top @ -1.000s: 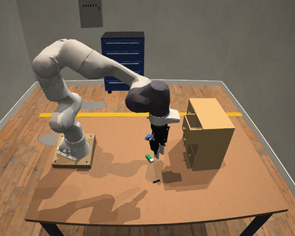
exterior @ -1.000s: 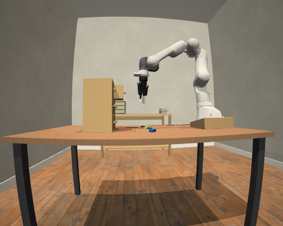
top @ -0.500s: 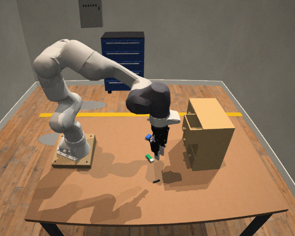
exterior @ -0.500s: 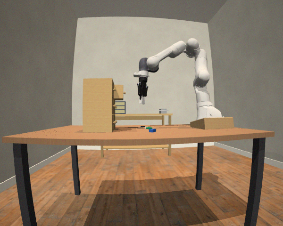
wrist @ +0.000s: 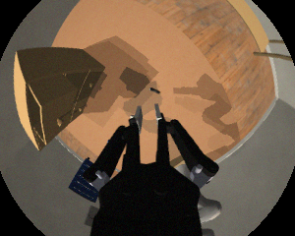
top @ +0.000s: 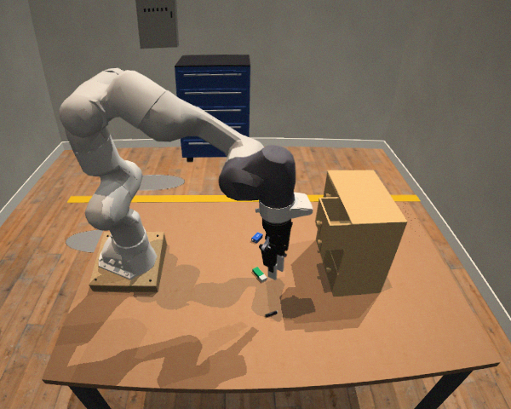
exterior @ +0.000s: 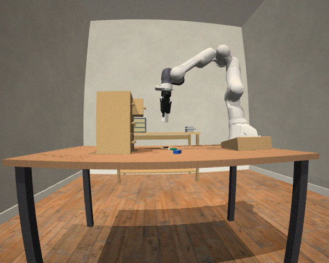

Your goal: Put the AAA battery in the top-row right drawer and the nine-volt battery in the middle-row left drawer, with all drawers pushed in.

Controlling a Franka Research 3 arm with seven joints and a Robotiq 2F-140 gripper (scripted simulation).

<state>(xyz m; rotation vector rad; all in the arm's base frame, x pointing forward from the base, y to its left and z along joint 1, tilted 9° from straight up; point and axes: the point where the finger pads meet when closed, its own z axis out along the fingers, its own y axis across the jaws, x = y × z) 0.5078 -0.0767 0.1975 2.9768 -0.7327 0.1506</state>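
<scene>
My hand is 10 mm to the left of the thin black AAA battery and 220 mm above it. From my hand the other things lie so: green-and-white AAA battery (60 mm behind, 160 mm to the left, 220 mm below); then blue nine-volt battery (100 mm behind, 360 mm to the left, 220 mm below).
</scene>
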